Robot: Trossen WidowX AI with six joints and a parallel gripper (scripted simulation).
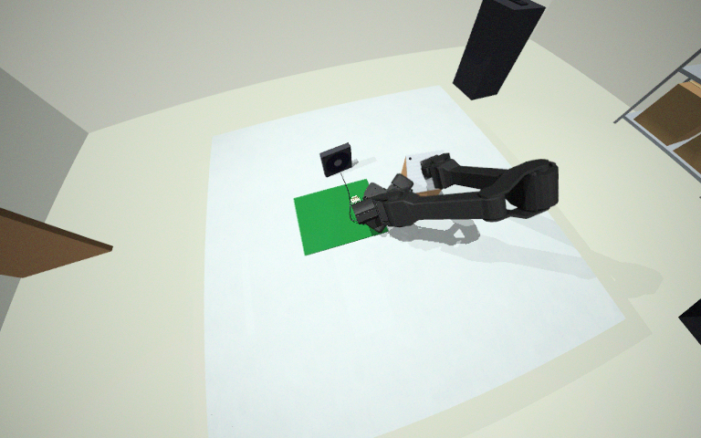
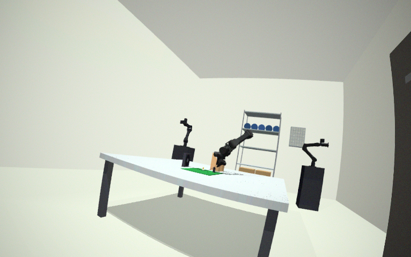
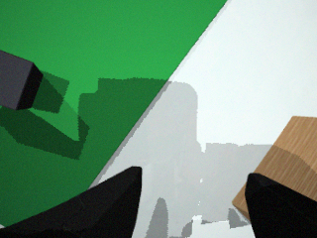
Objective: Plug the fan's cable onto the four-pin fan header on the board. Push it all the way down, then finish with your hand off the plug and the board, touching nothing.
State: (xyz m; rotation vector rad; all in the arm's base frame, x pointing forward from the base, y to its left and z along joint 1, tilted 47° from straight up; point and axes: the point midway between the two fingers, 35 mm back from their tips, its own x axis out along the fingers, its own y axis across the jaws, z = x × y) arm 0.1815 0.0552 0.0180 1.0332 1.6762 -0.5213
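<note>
Right now my gripper tip is 90 mm short of the black plug, 30 mm above it and 10 mm to the right of it. From my gripper tip the other things lie so: green board: 170 mm ahead, 70 mm below, 60 mm to the right; black fan: 250 mm to the right, 100 mm ahead.
</note>
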